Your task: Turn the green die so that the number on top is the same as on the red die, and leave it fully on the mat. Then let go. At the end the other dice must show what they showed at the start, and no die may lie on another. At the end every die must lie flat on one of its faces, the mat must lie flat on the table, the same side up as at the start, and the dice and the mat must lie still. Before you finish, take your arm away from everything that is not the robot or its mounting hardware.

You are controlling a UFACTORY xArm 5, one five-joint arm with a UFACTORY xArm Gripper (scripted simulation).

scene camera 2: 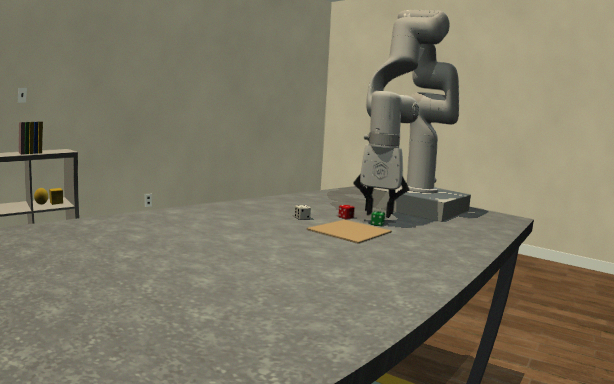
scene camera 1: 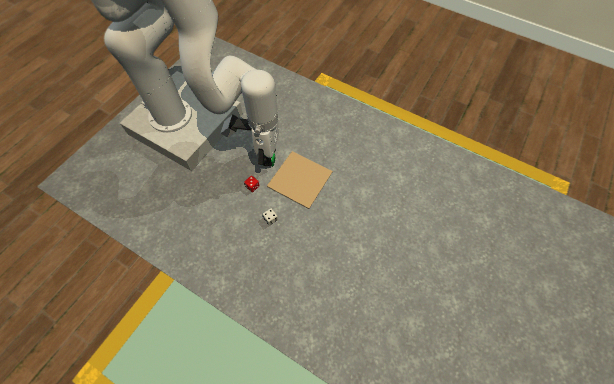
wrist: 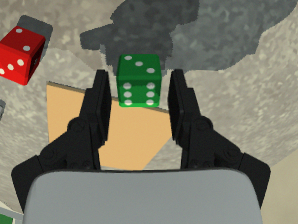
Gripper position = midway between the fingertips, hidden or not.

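Note:
Scene camera 2 shows my gripper [scene camera 2: 378, 215] and a tan mat [scene camera 2: 351, 231]. Scene camera 1: the mat [scene camera 1: 299, 179]. In the wrist view, a green die [wrist: 139, 78], the gripper [wrist: 139, 84] and the mat [wrist: 136, 134] are visible.

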